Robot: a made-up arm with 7 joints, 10 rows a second.
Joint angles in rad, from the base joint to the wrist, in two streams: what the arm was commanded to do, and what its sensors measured. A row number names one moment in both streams.
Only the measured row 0 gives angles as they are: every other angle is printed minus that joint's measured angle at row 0.
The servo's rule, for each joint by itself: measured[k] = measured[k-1] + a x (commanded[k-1-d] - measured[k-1]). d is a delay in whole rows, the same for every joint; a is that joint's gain. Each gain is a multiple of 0.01, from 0.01 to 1. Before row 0 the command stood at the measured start. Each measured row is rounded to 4 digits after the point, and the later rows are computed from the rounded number. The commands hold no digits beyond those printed.
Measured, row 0: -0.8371, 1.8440, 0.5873, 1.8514, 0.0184, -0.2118, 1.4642
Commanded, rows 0 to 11: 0.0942, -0.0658, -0.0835, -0.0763, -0.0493, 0.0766, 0.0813; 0.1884, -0.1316, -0.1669, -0.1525, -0.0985, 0.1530, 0.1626; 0.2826, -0.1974, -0.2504, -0.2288, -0.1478, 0.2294, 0.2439; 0.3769, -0.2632, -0.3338, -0.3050, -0.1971, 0.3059, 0.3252; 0.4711, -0.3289, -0.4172, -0.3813, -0.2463, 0.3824, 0.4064; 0.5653, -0.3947, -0.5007, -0.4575, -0.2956, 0.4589, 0.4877; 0.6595, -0.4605, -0.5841, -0.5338, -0.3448, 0.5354, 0.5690; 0.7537, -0.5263, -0.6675, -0.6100, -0.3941, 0.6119, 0.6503; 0.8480, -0.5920, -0.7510, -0.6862, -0.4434, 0.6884, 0.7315; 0.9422, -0.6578, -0.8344, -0.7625, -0.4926, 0.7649, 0.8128; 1.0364, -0.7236, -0.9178, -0.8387, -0.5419, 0.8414, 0.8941; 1.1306, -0.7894, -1.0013, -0.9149, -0.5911, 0.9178, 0.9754
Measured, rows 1 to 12: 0.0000, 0.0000, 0.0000, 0.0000, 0.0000, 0.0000, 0.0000; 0.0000, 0.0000, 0.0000, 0.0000, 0.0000, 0.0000, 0.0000; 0.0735, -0.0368, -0.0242, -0.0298, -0.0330, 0.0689, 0.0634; 0.1631, -0.0899, -0.0656, -0.0777, -0.0769, 0.1446, 0.1408; 0.2563, -0.1501, -0.1192, -0.1366, -0.1244, 0.2209, 0.2212; 0.3504, -0.2134, -0.1814, -0.2023, -0.1731, 0.2974, 0.3023; 0.4445, -0.2781, -0.2498, -0.2721, -0.2221, 0.3739, 0.3835; 0.5387, -0.3434, -0.3226, -0.3444, -0.2713, 0.4504, 0.4648; 0.6329, -0.4090, -0.3984, -0.4183, -0.3205, 0.5269, 0.5461; 0.7271, -0.4747, -0.4764, -0.4931, -0.3698, 0.6034, 0.6274; 0.8214, -0.5404, -0.5560, -0.5684, -0.4191, 0.6799, 0.7086; 0.9156, -0.6061, -0.6367, -0.6441, -0.4683, 0.7564, 0.7899
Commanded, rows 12 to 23: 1.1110, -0.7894, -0.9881, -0.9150, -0.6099, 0.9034, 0.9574; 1.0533, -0.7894, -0.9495, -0.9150, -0.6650, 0.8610, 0.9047; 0.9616, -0.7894, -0.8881, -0.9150, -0.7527, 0.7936, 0.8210; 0.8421, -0.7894, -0.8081, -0.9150, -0.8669, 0.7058, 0.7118; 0.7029, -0.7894, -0.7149, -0.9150, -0.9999, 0.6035, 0.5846; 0.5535, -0.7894, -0.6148, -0.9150, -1.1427, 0.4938, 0.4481; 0.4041, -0.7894, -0.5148, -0.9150, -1.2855, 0.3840, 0.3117; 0.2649, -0.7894, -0.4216, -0.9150, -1.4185, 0.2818, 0.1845; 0.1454, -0.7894, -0.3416, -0.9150, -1.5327, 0.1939, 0.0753; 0.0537, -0.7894, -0.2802, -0.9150, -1.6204, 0.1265, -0.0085; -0.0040, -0.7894, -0.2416, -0.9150, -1.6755, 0.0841, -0.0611; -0.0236, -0.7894, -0.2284, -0.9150, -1.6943, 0.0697, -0.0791
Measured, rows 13 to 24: 1.0098, -0.6719, -0.7182, -0.7200, -0.5176, 0.8329, 0.8712; 1.1040, -0.7377, -0.8003, -0.7960, -0.5668, 0.9093, 0.9525; 1.1095, -0.7667, -0.8548, -0.8424, -0.5957, 0.9040, 0.9563; 1.0657, -0.7794, -0.8823, -0.8707, -0.6421, 0.8653, 0.9161; 0.9845, -0.7850, -0.8840, -0.8880, -0.7162, 0.8008, 0.8419; 0.8734, -0.7875, -0.8620, -0.8985, -0.8172, 0.7153, 0.7404; 0.7404, -0.7886, -0.8193, -0.9049, -0.9396, 0.6147, 0.6189; 0.5946, -0.7890, -0.7600, -0.9088, -1.0757, 0.5059, 0.4857; 0.4460, -0.7892, -0.6889, -0.9112, -1.2163, 0.3962, 0.3500; 0.3047, -0.7893, -0.6114, -0.9127, -1.3518, 0.2932, 0.2209; 0.1804, -0.7894, -0.5332, -0.9136, -1.4730, 0.2038, 0.1073; 0.0816, -0.7894, -0.4598, -0.9141, -1.5718, 0.1342, 0.0170
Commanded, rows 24 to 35: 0.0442, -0.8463, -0.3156, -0.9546, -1.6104, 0.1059, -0.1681; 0.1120, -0.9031, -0.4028, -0.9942, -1.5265, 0.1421, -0.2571; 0.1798, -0.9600, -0.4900, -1.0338, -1.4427, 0.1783, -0.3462; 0.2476, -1.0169, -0.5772, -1.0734, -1.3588, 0.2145, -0.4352; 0.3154, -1.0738, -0.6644, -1.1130, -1.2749, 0.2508, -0.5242; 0.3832, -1.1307, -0.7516, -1.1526, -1.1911, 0.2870, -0.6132; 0.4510, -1.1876, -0.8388, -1.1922, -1.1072, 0.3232, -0.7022; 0.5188, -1.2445, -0.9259, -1.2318, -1.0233, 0.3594, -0.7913; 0.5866, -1.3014, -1.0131, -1.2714, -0.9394, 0.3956, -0.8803; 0.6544, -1.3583, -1.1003, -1.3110, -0.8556, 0.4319, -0.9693; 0.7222, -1.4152, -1.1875, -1.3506, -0.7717, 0.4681, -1.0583; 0.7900, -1.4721, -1.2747, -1.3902, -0.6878, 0.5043, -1.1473
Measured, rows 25 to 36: 0.0148, -0.7894, -0.3965, -0.9145, -1.6413, 0.0891, -0.0439; -0.0152, -0.7894, -0.3478, -0.9147, -1.6768, 0.0716, -0.0714; 0.0311, -0.8213, -0.3385, -0.9303, -1.6323, 0.1025, -0.1468; 0.0942, -0.8671, -0.3571, -0.9552, -1.5614, 0.1381, -0.2328; 0.1610, -0.9191, -0.3956, -0.9859, -1.4819, 0.1743, -0.3213; 0.2285, -0.9739, -0.4483, -1.0200, -1.3994, 0.2105, -0.4101; 0.2963, -1.0298, -0.5110, -1.0563, -1.3160, 0.2468, -0.4991; 0.3641, -1.0863, -0.5808, -1.0939, -1.2323, 0.2830, -0.5881; 0.4319, -1.1430, -0.6556, -1.1322, -1.1485, 0.3192, -0.6771; 0.4997, -1.1998, -0.7340, -1.1710, -1.0646, 0.3554, -0.7662; 0.5675, -1.2567, -0.8149, -1.2102, -0.9807, 0.3916, -0.8552; 0.6353, -1.3136, -0.8977, -1.2495, -0.8969, 0.4279, -0.9442
